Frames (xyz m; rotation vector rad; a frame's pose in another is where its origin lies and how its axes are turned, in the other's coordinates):
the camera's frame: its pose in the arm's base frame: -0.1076 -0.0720 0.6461 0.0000 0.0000 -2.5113
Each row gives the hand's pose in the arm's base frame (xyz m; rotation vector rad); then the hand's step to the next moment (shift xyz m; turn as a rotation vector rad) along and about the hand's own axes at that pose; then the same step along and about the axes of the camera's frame.
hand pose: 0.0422 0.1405 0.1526 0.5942 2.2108 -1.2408
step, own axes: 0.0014 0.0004 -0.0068 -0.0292 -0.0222 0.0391
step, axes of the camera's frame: -0.0017 -0.0065 0.0018 0.0138 0.0494 0.0156
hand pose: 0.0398 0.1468 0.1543 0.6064 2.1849 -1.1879
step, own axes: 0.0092 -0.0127 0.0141 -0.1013 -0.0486 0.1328
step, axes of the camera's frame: 0.0191 0.0076 -0.0048 0.0244 0.1679 0.0385
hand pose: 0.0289 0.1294 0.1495 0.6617 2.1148 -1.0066
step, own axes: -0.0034 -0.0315 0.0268 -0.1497 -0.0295 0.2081
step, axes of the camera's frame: 0.0314 0.0267 0.0047 0.0005 0.2560 0.0322
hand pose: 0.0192 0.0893 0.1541 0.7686 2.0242 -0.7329
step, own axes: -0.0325 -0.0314 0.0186 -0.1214 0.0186 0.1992
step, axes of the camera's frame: 0.0236 0.0345 0.0253 -0.0400 0.2306 0.0021
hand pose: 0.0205 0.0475 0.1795 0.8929 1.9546 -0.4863
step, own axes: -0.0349 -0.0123 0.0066 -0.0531 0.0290 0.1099
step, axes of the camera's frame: 0.0105 0.0247 0.0264 -0.0402 0.1184 -0.0104
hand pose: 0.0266 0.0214 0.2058 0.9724 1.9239 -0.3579
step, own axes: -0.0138 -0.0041 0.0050 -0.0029 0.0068 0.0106
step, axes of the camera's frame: 0.0043 0.0120 0.0083 -0.0080 0.0099 -0.0023
